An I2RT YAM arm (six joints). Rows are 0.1 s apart.
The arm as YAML. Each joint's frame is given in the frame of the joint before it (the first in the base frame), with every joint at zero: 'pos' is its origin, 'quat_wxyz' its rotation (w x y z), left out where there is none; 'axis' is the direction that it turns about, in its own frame. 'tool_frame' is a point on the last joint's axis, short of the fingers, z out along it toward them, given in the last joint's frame.
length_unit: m
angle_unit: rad
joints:
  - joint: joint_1
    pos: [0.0, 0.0, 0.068]
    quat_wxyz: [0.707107, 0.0, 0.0, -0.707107]
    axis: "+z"
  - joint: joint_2
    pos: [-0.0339, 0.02, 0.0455]
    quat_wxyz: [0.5, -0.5, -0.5, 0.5]
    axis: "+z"
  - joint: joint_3
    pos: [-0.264, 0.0, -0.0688]
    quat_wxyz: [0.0, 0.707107, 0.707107, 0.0]
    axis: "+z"
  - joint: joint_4
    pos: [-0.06, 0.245, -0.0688]
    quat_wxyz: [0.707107, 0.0, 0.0, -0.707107]
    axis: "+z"
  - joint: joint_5
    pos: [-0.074, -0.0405, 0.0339]
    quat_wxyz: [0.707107, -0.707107, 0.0, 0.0]
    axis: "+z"
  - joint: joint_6
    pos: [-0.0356, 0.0, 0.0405]
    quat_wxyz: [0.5, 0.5, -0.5, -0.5]
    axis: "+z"
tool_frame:
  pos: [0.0, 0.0, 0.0]
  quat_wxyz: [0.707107, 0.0, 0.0, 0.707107]
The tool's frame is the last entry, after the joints.
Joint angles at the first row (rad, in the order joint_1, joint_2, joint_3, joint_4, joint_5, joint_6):
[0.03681 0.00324 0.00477 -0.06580 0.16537 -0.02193]
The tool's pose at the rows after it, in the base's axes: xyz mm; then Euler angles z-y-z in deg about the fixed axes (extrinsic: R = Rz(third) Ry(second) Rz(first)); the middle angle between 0 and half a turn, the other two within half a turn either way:
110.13 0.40 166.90 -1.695 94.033 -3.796
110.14 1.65 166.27 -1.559 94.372 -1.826
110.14 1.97 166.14 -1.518 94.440 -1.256
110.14 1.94 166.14 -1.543 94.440 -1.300
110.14 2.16 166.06 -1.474 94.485 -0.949
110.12 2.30 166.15 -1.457 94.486 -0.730
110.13 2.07 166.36 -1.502 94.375 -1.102
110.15 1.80 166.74 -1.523 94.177 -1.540
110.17 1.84 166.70 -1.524 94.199 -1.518
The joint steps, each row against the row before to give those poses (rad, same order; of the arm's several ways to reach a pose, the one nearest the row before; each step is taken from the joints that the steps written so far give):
[0.00000 -0.00001 -0.00038 -0.00612 -0.06256 -0.00038]
[0.00042 -0.00002 0.00001 -0.00576 -0.03391 0.00038]
[-0.00044 -0.00003 -0.00002 -0.00115 -0.01036 -0.00001]
[-0.00003 0.00001 0.00000 0.00000 0.00073 -0.00038]
[0.00003 0.00005 0.00002 -0.00072 -0.00608 0.00077]
[0.00007 0.00001 0.00037 -0.00036 -0.00374 0.00000]
[0.00000 -0.00004 0.00000 0.00187 0.00648 -0.00038]
[0.00001 -0.00001 0.00002 0.00340 0.00765 0.00000]
[0.00035 0.00036 -0.00002 0.00000 -0.00004 0.00000]

